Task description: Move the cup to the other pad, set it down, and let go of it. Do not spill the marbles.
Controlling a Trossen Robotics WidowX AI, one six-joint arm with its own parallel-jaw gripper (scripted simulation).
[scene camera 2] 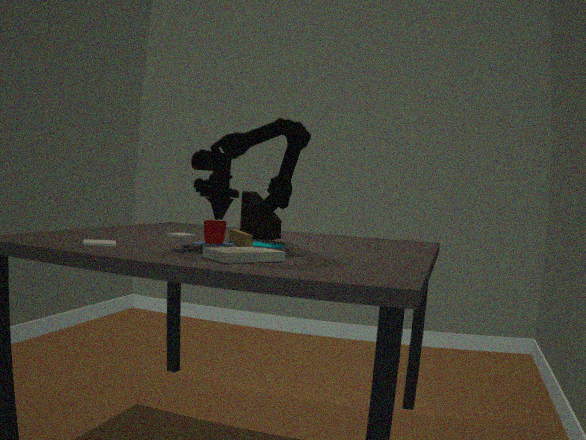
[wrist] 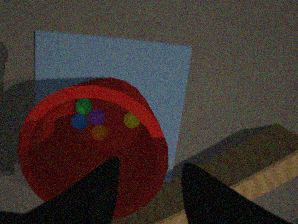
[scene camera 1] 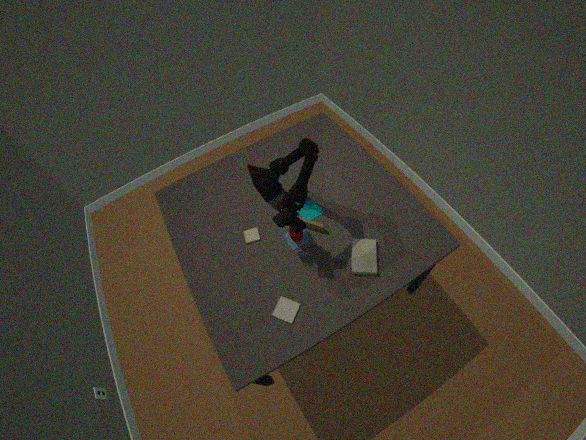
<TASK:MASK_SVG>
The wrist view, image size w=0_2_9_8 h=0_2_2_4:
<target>gripper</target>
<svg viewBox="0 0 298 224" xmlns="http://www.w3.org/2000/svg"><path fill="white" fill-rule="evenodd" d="M184 163L181 188L189 224L291 224L258 206L253 201L251 202L245 196L240 195L231 187L229 188L226 184L194 163ZM120 159L107 159L88 175L60 193L60 195L35 207L30 212L20 214L0 211L0 224L110 224L117 200Z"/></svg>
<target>red cup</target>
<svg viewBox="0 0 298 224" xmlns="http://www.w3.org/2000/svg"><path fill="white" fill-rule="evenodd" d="M95 78L49 94L30 110L19 131L18 157L26 181L33 192L44 202L60 195L60 193L88 175L107 159L119 158L118 192L112 220L132 215L132 213L147 205L162 188L168 170L168 145L159 122L145 97L141 95L136 87L133 87L124 80L113 77ZM119 105L135 114L140 120L140 124L136 128L128 128L124 124L124 117L129 112L122 111ZM79 99L89 99L92 102L92 110L100 109L104 112L105 120L100 124L105 126L108 132L104 140L97 141L93 138L92 129L95 125L89 120L90 113L86 115L89 122L85 129L77 130L72 126L71 119L75 114L78 114L75 105Z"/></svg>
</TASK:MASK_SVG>
